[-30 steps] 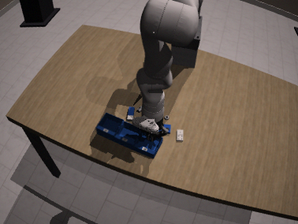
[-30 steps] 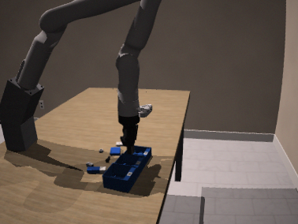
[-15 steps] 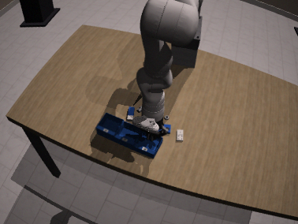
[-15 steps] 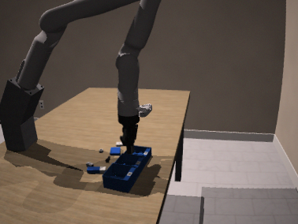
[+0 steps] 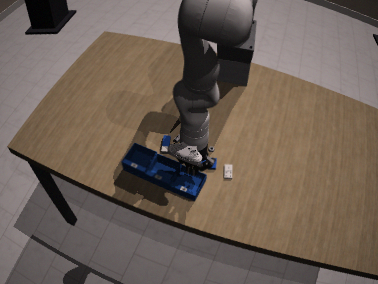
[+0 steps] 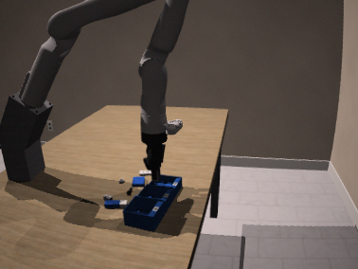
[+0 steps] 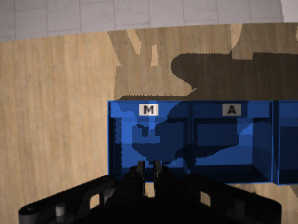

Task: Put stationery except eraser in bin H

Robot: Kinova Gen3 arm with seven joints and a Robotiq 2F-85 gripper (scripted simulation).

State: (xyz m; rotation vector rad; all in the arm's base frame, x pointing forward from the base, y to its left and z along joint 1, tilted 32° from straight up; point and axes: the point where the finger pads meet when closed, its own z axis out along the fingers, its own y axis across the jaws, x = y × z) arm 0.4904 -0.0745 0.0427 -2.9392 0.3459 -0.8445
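Now: the flat blue pad 6 cm behind my hand, 5 cm below it and 4 cm to the left of it. The rest, counted from my hand: blue three-part bin (9 cm to the right, 3 cm below, 1 cm ahead); black bolt (8 cm behind, 5 cm below, 3 cm to the right); white domino (11 cm to the left, 5 cm below, 4 cm behind).
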